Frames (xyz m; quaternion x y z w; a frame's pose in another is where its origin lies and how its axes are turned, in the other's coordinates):
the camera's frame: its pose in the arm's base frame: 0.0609 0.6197 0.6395 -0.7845 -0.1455 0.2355 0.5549
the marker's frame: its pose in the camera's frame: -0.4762 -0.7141 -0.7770 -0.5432 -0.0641 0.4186 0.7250
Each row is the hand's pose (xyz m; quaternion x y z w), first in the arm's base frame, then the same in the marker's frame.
Working: the arm's base frame: its pose in the marker's frame: 1.0210 -0.4554 1.1783 -0.9160 0.0594 0.3743 0.1317

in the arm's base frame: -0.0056 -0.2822 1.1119 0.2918 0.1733 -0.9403 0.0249
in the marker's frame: 0.3306 0.1328 0.4759 -0.1051 -0.7278 -0.2906 0.6122
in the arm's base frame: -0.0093 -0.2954 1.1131 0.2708 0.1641 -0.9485 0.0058
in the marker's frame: 0.3299 0.1459 0.4803 -0.0874 -0.7455 -0.2892 0.5941
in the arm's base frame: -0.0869 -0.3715 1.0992 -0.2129 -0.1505 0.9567 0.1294
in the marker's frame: 0.2997 0.2156 0.5592 0.0334 -0.7845 -0.3250 0.5271
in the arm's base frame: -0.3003 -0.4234 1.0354 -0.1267 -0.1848 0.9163 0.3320
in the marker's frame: 0.2011 0.2493 0.7628 0.1972 -0.7873 -0.4218 0.4043
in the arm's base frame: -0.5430 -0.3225 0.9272 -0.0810 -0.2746 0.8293 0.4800
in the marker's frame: 0.0797 0.1241 0.9873 0.2983 -0.7216 -0.5452 0.3050
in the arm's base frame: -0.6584 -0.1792 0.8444 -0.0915 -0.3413 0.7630 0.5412
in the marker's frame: 0.0232 -0.0357 1.0968 0.3347 -0.6519 -0.6212 0.2778
